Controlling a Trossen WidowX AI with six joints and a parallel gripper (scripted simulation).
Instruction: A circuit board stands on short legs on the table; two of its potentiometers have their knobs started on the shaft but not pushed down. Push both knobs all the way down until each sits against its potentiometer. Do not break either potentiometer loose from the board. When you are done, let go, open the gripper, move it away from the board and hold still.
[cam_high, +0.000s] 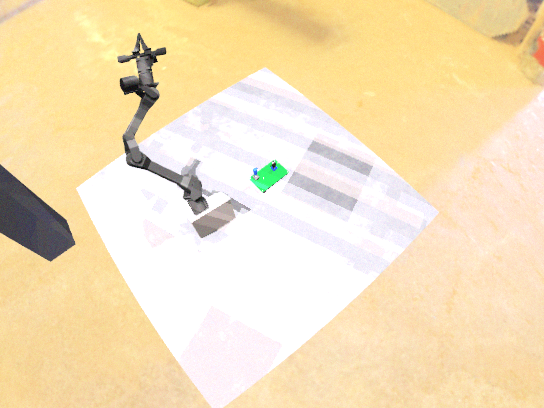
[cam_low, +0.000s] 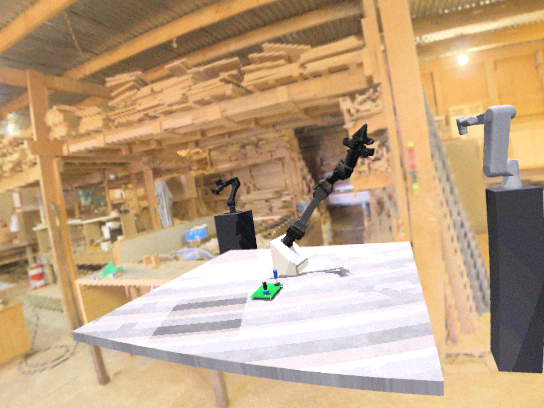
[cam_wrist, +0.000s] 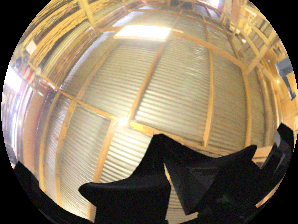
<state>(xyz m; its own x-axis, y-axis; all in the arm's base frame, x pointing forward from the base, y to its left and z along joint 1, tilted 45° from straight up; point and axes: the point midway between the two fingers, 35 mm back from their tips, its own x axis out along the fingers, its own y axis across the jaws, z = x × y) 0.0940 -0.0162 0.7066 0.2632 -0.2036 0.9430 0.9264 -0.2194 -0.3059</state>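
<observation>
Right now my gripper tip is 610 mm above the blue knob, 450 mm to the left of it and 180 mm short of it. The rest, counted from my gripper tip: black knob (620 mm below, 460 mm to the right, 270 mm ahead).
</observation>
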